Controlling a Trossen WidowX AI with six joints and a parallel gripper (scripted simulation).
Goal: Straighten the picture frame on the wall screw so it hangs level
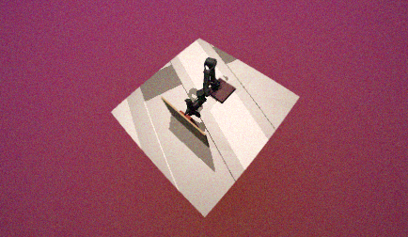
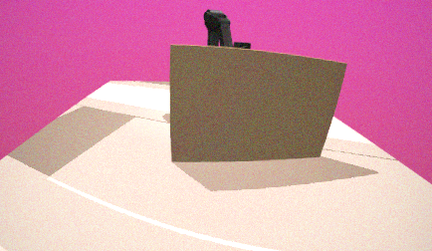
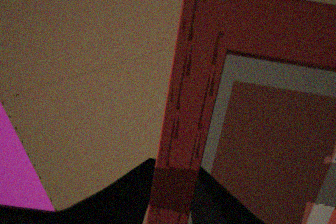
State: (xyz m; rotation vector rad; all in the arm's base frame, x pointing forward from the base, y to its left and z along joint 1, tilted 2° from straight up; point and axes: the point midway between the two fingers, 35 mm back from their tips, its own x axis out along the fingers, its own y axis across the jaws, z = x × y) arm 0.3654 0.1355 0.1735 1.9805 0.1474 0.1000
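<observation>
Now: gripper tip 20 mm to the right of the picture frame and 50 mm above it. Also, from my gripper tip: wall panel (20 mm ahead, 20 mm to the left, 60 mm below).
</observation>
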